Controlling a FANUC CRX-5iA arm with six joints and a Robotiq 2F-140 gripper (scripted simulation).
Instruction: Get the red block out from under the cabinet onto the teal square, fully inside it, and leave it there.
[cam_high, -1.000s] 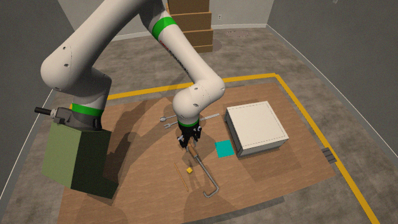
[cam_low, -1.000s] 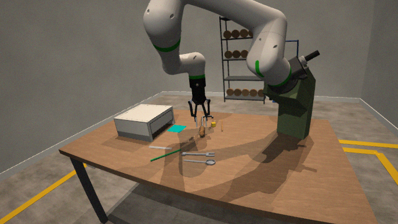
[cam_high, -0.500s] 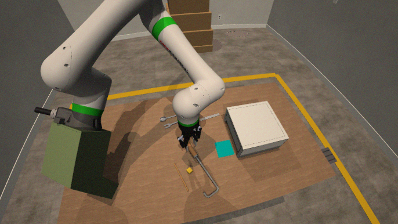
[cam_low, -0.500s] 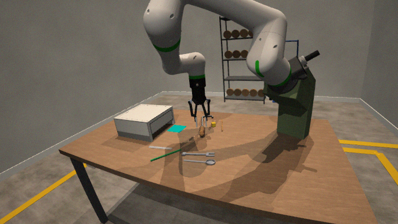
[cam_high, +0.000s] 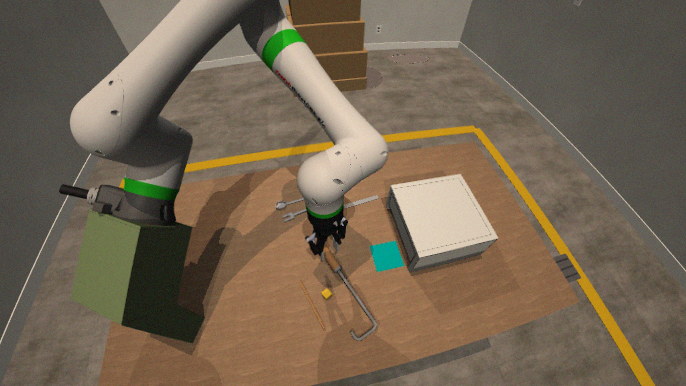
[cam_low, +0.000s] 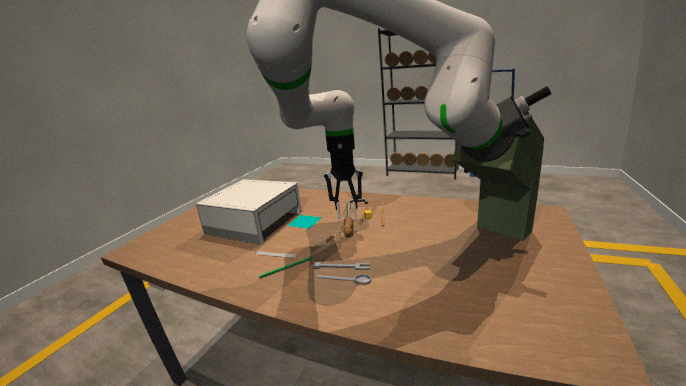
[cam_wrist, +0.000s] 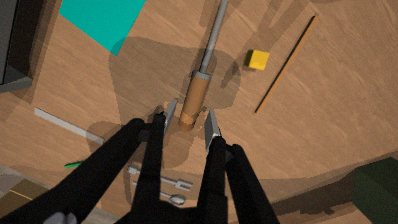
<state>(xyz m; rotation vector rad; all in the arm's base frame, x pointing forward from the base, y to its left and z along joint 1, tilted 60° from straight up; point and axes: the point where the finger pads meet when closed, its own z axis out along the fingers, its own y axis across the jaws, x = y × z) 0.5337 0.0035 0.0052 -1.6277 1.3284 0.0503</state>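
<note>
Now: hand 21 cm to the right of the fork, 9 cm past it and 8 cm above it. Round my hand: yellow cube (13 cm to the right, 7 cm below, 2 cm behind); teal square (21 cm ahead, 9 cm below, 1 cm to the right); flat grey bar (24 cm to the left, 15 cm ahead, 8 cm below).
</note>
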